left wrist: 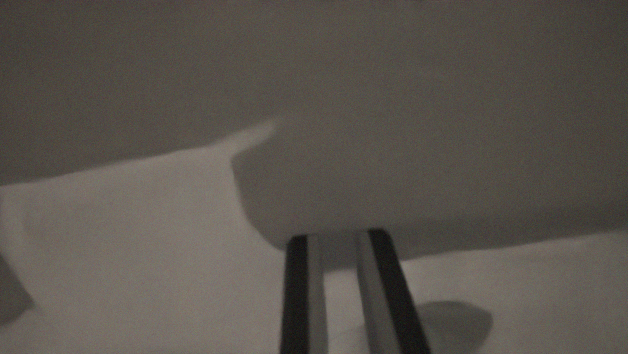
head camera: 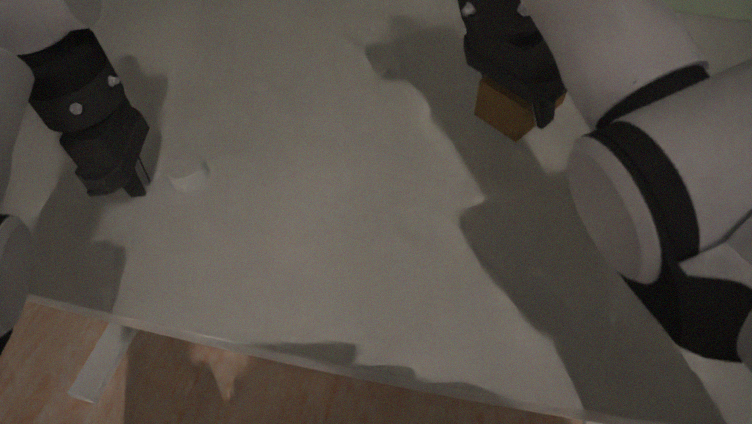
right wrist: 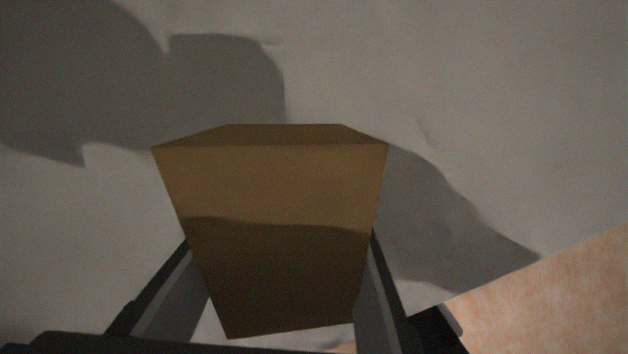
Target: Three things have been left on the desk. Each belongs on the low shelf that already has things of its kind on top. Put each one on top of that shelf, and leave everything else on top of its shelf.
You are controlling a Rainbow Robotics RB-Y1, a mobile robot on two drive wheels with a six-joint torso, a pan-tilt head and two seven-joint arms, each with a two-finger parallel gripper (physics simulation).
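Places are measured from the robot's base along level axes (x ahead, y left, z up), in metres.
Pixels of known places: left gripper, fingertip midpoint: (left wrist: pixel 338 254) (head camera: pixel 141 189); right gripper, fingertip midpoint: (head camera: pixel 519 106) (right wrist: pixel 295 211).
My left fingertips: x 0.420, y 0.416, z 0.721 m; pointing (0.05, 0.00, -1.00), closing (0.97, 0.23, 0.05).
Note:
Ahead of a thing's pixels: the offset from my left fingertips to its top centre. "*": to the spot under its first point. Level surfaces: height alone.
A short white cylinder {dy -0.059, dx +0.029, dz +0.023 m} (head camera: pixel 188 174) stands on the pale desk {dz -0.001 m} (head camera: pixel 315 221). In the left wrist view, part of the cylinder (left wrist: pixel 350 344) shows low between the fingers, with its shadow to the right. My left gripper (head camera: pixel 140 181) (left wrist: pixel 338 254) is shut with nothing held, its fingers a small gap apart. In the head view its tips are just left of the cylinder. My right gripper (head camera: pixel 526 107) (right wrist: pixel 280 240) is shut on a brown block {dy -0.457, dx +0.122, dz +0.128 m} (head camera: pixel 502 111) (right wrist: pixel 280 185) and holds it above the desk. The low shelves do not show in these views.
The desk's near edge crosses the bottom of the head view, with orange-brown floor {dz -0.720 m} (head camera: pixel 273 384) (right wrist: pixel 560 305) beyond. A pale grey strip (head camera: pixel 100 368) shows below the edge at lower left. A green patch {* dy -0.850, dx +0.603, dz +0.001 m} (head camera: pixel 716 7) is at top right. Arm shadows cross the desk.

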